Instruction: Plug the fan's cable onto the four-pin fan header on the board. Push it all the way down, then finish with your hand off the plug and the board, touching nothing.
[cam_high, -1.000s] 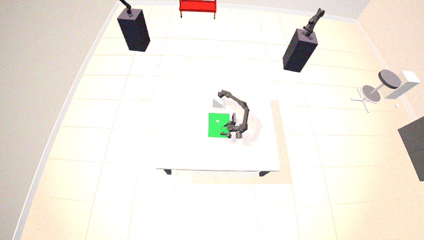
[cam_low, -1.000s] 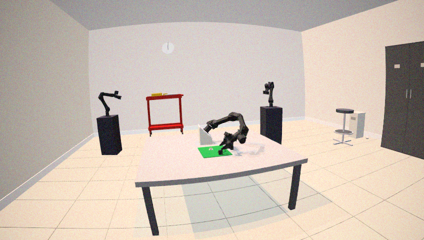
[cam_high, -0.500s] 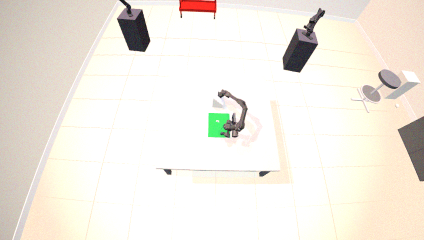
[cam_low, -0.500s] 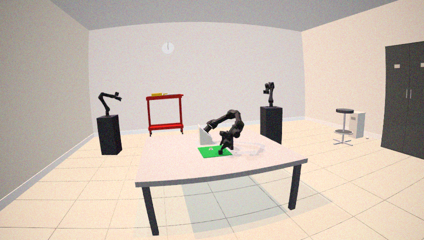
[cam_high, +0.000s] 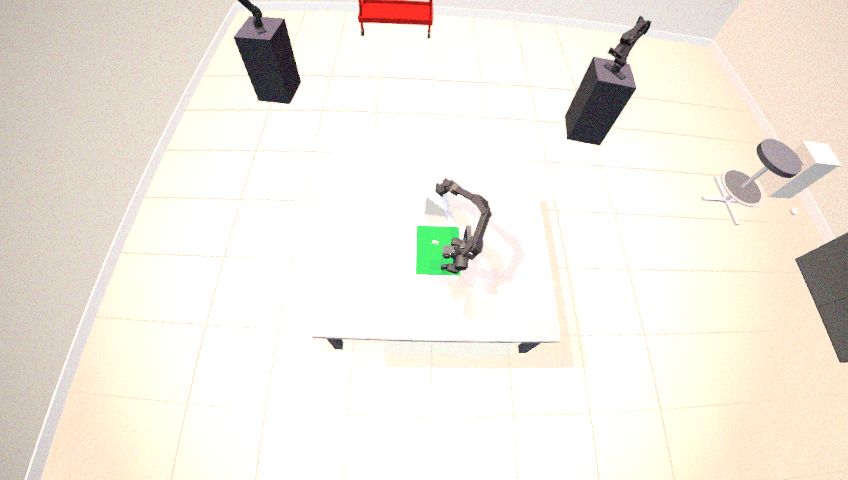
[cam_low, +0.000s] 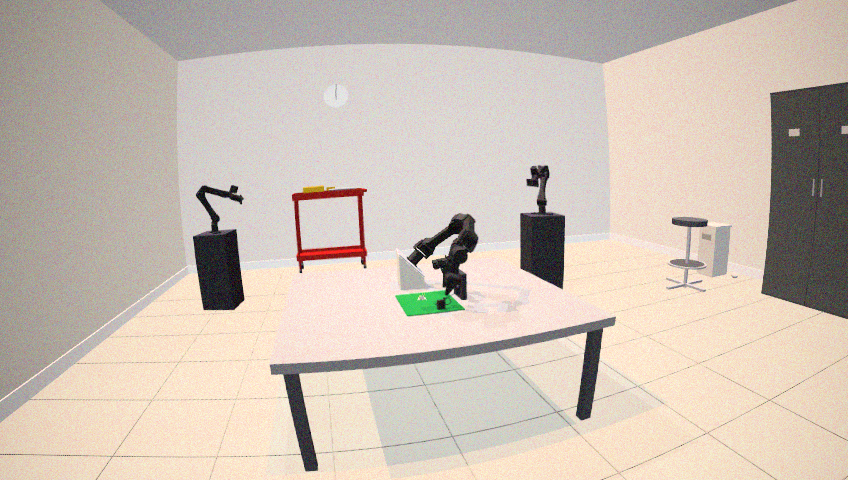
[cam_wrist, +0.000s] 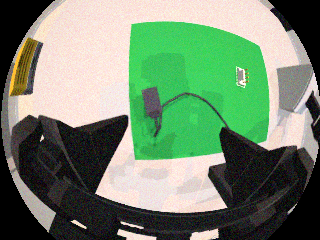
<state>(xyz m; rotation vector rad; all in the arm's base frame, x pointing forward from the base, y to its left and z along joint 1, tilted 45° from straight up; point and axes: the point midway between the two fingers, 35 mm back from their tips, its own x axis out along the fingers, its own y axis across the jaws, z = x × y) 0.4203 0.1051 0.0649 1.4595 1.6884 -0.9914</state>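
Right now the dark fan plug is 50 mm below my gripper tip, 20 mm to the right of it and 20 mm ahead of it. From my gripper tip the other things lie so: green board 90 mm below, 90 mm behind, 60 mm to the right; white four-pin header 130 mm behind, 90 mm to the right, 70 mm below; black fan 150 mm behind, 80 mm to the left, 10 mm below.
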